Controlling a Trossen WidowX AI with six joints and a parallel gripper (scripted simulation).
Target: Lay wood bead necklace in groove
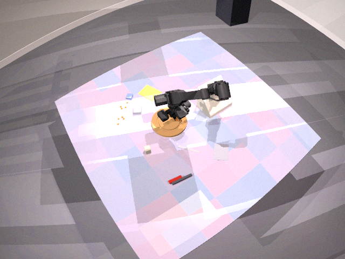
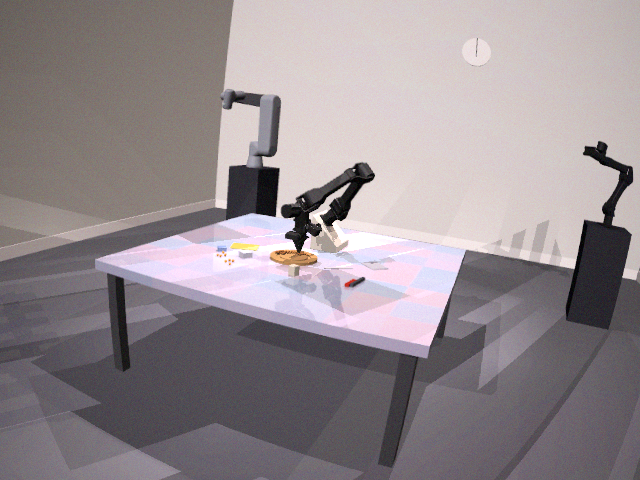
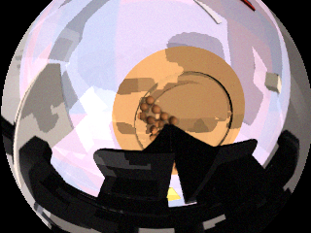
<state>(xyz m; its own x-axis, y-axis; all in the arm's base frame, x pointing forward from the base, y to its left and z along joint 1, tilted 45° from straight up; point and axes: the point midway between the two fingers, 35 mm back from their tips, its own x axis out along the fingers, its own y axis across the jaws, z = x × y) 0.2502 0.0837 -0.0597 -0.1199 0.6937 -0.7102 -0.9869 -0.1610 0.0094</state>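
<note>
Right now the round bead board is 30 mm ahead of my gripper tip, 10 mm to the right of it and 10 mm below it. From my gripper tip the other things lie so: cream cube: 220 mm ahead, 110 mm to the left; white block: 160 mm ahead, 160 mm to the right, 10 mm below; thin rod: 20 mm ahead, 200 mm to the left, 20 mm below.
</note>
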